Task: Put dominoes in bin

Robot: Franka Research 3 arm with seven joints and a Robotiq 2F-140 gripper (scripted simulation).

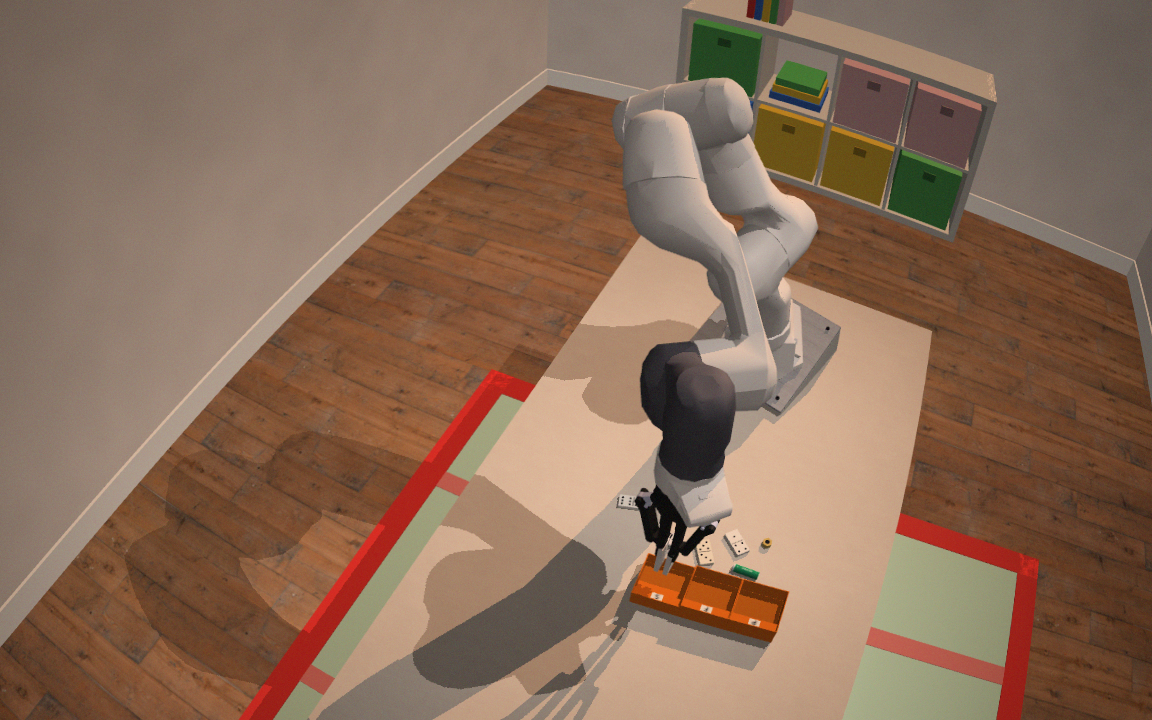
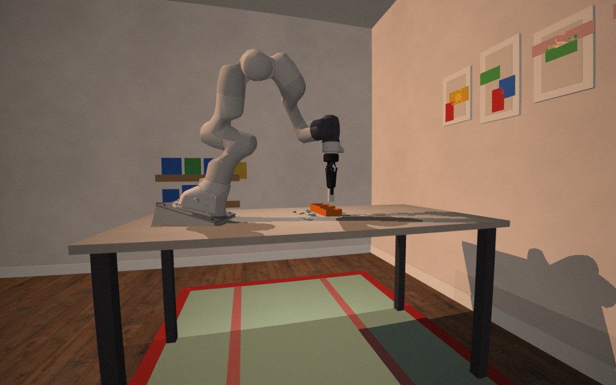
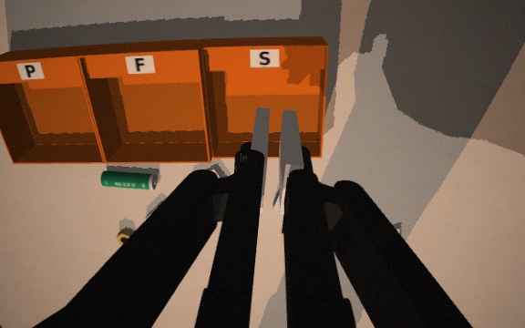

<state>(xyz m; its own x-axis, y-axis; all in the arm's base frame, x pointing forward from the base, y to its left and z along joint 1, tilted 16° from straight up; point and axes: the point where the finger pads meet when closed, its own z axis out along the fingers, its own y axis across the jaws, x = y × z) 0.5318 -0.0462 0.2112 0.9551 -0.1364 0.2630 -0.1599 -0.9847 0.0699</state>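
Right now the orange three-compartment bin is 1 cm ahead of my hand, 9 cm to the left of it and 8 cm below it. Also, from my hand: brass nut (14 cm behind, 16 cm to the left, 10 cm below); then green battery (7 cm behind, 14 cm to the left, 9 cm below); then grey ribbed item (9 cm behind, 9 cm below).
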